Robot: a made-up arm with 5 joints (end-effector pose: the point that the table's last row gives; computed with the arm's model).
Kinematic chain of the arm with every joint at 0, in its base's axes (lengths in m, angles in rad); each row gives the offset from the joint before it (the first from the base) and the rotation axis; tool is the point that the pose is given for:
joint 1: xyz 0 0 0.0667 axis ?
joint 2: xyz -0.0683 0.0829 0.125 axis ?
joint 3: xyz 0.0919 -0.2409 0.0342 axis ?
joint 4: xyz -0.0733 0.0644 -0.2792 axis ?
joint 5: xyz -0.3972 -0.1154 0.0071 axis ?
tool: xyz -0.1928 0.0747 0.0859
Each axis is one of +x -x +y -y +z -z.
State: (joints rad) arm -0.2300 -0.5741 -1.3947 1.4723 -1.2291
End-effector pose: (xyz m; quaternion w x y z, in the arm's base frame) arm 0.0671 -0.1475 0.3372 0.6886 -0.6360 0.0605 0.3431
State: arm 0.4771 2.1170 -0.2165 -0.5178 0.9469
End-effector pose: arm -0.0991 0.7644 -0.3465 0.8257 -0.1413 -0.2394 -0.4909
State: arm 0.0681 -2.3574 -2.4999 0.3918 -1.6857
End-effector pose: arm 0.1160 0.6500 0.1556 0.0213 0.0082 0.1924 -0.9811
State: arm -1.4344 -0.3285 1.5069 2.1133 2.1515
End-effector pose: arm 0.1249 -0.3870 0.1497 0.3814 0.8044 0.2240 -0.3965
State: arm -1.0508 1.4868 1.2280 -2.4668 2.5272
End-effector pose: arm -0.5561 0.1373 0.2949 0.1255 0.4216 -0.8735 -0.2086
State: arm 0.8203 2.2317 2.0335 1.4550 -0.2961
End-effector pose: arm -0.5752 0.0839 0.1050 0.5530 -0.7843 0.0511 0.2767
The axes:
joint 1: -y
joint 2: -z
joint 3: -z
joint 4: +y
joint 5: +z

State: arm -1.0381 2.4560 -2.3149 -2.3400 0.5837
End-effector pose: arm -0.5459 0.0783 -0.2187 0.7576 -0.2409 -0.5587 0.2363
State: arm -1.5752 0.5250 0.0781 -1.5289 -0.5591
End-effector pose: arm -0.6358 0.0294 0.2689 0.9160 -0.2915 -0.0607 -0.2688
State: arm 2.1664 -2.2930 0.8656 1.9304 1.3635
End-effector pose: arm -0.4378 0.4703 0.1340 0.7725 -0.5075 0.2973 0.2394
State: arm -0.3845 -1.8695 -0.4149 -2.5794 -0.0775
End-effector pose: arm -0.3182 0.4969 -0.3545 0.1924 0.9196 -0.3345 0.0733
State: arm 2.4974 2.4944 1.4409 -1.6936 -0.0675
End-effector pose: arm 0.6248 0.1270 0.4873 0.1649 0.3493 0.3465 -0.8548
